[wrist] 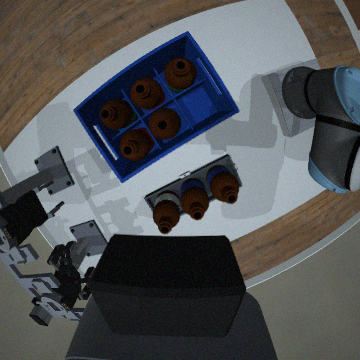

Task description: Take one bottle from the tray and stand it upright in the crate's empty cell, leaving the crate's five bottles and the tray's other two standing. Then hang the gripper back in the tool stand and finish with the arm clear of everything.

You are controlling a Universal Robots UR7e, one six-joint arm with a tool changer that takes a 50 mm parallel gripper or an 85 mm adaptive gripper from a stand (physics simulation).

Labels:
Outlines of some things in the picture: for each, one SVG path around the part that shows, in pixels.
A brown bottle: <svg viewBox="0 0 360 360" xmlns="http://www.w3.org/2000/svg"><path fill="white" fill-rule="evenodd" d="M211 166L206 172L206 181L213 197L219 201L230 204L234 203L239 190L237 179L224 165L216 164Z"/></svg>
A brown bottle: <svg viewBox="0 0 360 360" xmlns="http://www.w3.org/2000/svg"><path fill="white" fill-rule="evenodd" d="M161 107L152 112L148 120L150 132L155 137L169 139L178 133L181 121L176 111L168 107Z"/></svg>

